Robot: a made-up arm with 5 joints. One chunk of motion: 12 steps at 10 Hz.
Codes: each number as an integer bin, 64 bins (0 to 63) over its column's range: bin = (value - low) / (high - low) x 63, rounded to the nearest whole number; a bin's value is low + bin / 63 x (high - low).
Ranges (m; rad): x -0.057..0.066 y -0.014..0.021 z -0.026..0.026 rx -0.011..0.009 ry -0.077..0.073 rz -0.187..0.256
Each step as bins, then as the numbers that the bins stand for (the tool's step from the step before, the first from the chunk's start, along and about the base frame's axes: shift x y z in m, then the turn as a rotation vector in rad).
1 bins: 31 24 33 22 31 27
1 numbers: 0.00352 -0.00067 0.00124 -0.00402 -0.00319 0.00286
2 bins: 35 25 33 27 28 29
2 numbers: 0.01133 -0.00011 0.00124 -0.00243 -0.01033 0.01692
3 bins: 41 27 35 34 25 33
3 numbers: 0.02305 0.00100 0.00289 -0.00021 -0.01748 0.04505
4 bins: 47 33 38 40 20 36
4 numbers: 0.03476 0.00433 0.00537 0.00170 -0.02938 0.06614
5 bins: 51 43 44 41 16 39
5 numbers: 0.04257 0.00989 0.01032 0.00202 -0.03890 0.08724
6 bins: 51 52 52 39 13 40
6 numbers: 0.04257 0.01489 0.01692 0.00138 -0.04605 0.09427
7 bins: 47 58 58 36 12 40
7 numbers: 0.03476 0.01822 0.02187 0.00043 -0.04843 0.09427
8 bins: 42 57 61 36 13 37
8 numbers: 0.02500 0.01767 0.02435 0.00043 -0.04605 0.07317
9 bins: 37 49 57 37 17 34
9 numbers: 0.01524 0.01322 0.02105 0.00075 -0.03652 0.05208
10 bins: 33 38 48 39 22 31
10 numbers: 0.00743 0.00711 0.01362 0.00138 -0.02462 0.03098
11 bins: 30 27 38 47 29 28
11 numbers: 0.00157 0.00100 0.00537 0.00392 -0.00795 0.00989
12 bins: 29 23 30 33 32 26
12 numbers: -0.00038 -0.00122 -0.00124 -0.00052 -0.00081 -0.00417
